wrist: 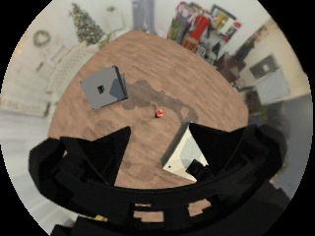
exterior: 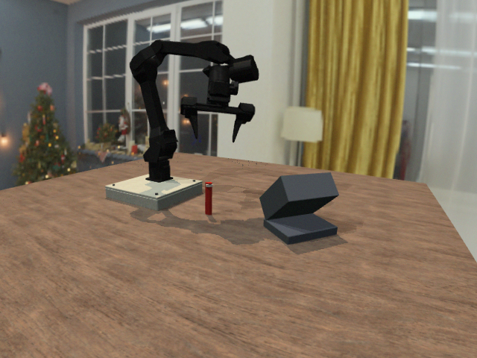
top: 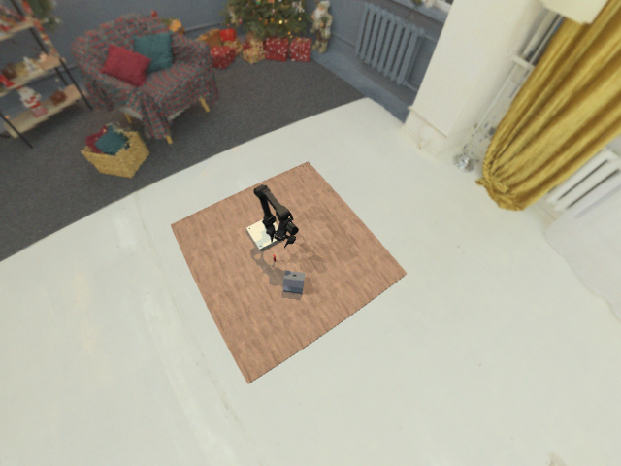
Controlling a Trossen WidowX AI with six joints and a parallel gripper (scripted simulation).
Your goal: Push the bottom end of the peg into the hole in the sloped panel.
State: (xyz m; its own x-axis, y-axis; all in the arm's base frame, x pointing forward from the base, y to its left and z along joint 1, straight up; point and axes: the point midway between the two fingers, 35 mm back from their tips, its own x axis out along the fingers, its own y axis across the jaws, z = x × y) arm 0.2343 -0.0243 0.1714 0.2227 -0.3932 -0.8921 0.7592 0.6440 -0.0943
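Now: gripper tip 1 cm short of the red peg, 4 cm to the left of it and 12 cm above it. From my gripper tip the other things lie so: panel foot: 24 cm ahead, 1 cm to the right, 17 cm below; dark grey sloped panel: 22 cm ahead, 10 cm below.
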